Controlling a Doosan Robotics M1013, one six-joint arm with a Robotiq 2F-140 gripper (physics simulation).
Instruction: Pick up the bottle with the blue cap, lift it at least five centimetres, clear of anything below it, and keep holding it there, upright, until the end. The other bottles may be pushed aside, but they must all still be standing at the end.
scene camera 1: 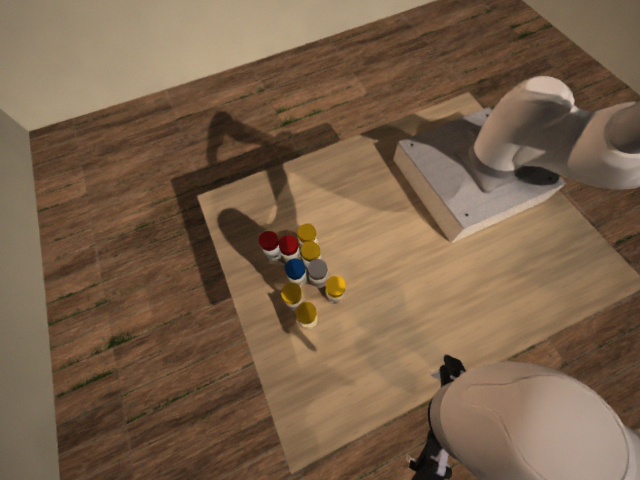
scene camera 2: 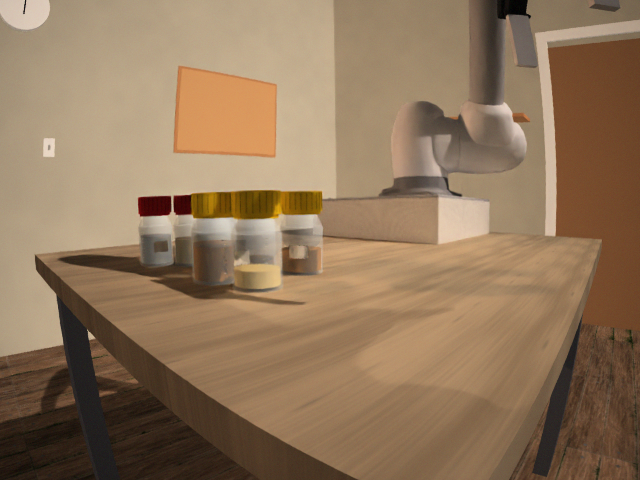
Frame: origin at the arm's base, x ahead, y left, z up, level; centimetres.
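Seen in the pictures: gripper, fingertip midpoint: (scene camera 1: pixel 426 416) (scene camera 2: pixel 559 41); arm's base, link origin: (scene camera 1: pixel 492 163).
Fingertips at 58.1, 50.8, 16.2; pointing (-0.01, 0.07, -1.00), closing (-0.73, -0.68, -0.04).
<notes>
Pixels of each thing's middle, then the offset from my fingertips to it, as dx, dy, dz. Level surfaces: height alone.
- bottle with the blue cap, body centre: (scene camera 2: pixel 210 232) (scene camera 1: pixel 296 273) +11.9, -42.1, -20.5
- grey-capped bottle, body centre: (scene camera 1: pixel 318 274) +6.1, -39.5, -20.5
- wooden table, surface height: dz -25.8
The bottle with the blue cap (scene camera 1: pixel 295 269) stands upright amid the cluster. A grey-capped bottle (scene camera 1: pixel 317 270) is close beside it. Two red-capped bottles (scene camera 1: pixel 268 240) (scene camera 1: pixel 288 245) (scene camera 2: pixel 155 232) (scene camera 2: pixel 183 242) and several yellow-capped bottles (scene camera 1: pixel 335 287) (scene camera 1: pixel 292 294) (scene camera 1: pixel 306 313) (scene camera 2: pixel 212 253) (scene camera 2: pixel 257 253) (scene camera 2: pixel 302 232) stand around it. In scene camera 2 the blue cap is hidden behind the front bottles. My gripper (scene camera 1: pixel 440 414) (scene camera 2: pixel 565 37) is open and empty, high above the table and well away from the bottles, partly covered by the arm in scene camera 1.
The wooden table (scene camera 1: pixel 465 289) (scene camera 2: pixel 413 310) carries the bottles near its left edge in scene camera 1. The arm's base block (scene camera 1: pixel 434 180) (scene camera 2: pixel 382 219) stands on the table, to the right of the bottles in both views.
</notes>
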